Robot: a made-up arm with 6 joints. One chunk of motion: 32 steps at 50 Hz.
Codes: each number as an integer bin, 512 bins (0 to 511) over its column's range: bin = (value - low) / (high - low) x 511, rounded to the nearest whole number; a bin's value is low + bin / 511 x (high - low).
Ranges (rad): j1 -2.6..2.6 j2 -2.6..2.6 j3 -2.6..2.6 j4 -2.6..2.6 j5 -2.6..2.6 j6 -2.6..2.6
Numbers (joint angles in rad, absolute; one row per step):
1: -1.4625 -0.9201 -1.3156 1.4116 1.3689 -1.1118
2: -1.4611 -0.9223 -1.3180 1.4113 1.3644 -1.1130
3: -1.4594 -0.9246 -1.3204 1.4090 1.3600 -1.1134
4: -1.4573 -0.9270 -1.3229 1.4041 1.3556 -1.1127
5: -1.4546 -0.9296 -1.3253 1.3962 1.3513 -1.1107
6: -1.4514 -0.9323 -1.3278 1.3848 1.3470 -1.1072
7: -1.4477 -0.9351 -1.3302 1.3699 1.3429 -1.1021
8: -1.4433 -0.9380 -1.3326 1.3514 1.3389 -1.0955
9: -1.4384 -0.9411 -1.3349 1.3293 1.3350 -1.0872
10: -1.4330 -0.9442 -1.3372 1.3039 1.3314 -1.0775
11: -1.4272 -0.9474 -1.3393 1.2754 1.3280 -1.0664
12: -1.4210 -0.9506 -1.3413 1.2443 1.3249 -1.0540
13: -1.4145 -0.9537 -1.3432 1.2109 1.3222 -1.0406
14: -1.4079 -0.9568 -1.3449 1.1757 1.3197 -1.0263
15: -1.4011 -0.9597 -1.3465 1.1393 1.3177 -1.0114
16: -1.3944 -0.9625 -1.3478 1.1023 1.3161 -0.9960
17: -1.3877 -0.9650 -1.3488 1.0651 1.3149 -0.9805
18: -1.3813 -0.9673 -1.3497 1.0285 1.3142 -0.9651
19: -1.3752 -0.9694 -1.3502 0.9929 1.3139 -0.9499
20: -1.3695 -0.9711 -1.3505 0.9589 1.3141 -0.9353
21: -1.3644 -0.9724 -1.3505 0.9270 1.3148 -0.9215
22: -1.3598 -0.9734 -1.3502 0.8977 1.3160 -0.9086
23: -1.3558 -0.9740 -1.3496 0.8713 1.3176 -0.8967
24: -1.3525 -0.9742 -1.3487 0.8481 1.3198 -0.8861
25: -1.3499 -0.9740 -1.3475 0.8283 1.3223 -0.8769
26: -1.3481 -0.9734 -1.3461 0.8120 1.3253 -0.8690
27: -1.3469 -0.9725 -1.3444 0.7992 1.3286 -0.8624
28: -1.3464 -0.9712 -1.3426 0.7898 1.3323 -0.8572
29: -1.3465 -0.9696 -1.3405 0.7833 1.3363 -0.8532
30: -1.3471 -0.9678 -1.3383 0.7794 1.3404 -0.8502
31: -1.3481 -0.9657 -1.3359 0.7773 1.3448 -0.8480
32: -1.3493 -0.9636 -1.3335 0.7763 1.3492 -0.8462
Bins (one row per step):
1: 112 165 126 394 390 146
2: 112 165 126 394 390 146
3: 112 165 126 394 389 146
4: 112 164 125 393 389 146
5: 113 164 125 393 388 146
6: 113 164 125 392 388 147
7: 113 164 125 390 387 147
8: 114 163 125 388 387 148
9: 114 163 124 386 387 149
10: 115 163 124 384 386 150
11: 115 162 124 381 386 151
12: 116 162 124 378 386 152
13: 116 162 124 374 385 153
14: 117 161 123 371 385 155
15: 118 161 123 367 385 156
16: 118 161 123 364 385 158
17: 119 161 123 360 385 159
18: 120 160 123 357 385 161
19: 120 160 123 353 385 162
20: 121 160 123 350 385 164
21: 121 160 123 347 385 165
22: 122 160 123 344 385 166
23: 122 160 123 341 385 167
24: 123 160 123 339 385 168
25: 123 160 123 337 385 169
26: 123 160 123 335 386 170
27: 123 160 123 334 386 171
28: 123 160 124 333 386 171
29: 123 160 124 332 387 172
30: 123 160 124 332 387 172
31: 123 161 124 332 388 172
32: 123 161 124 332 388 172

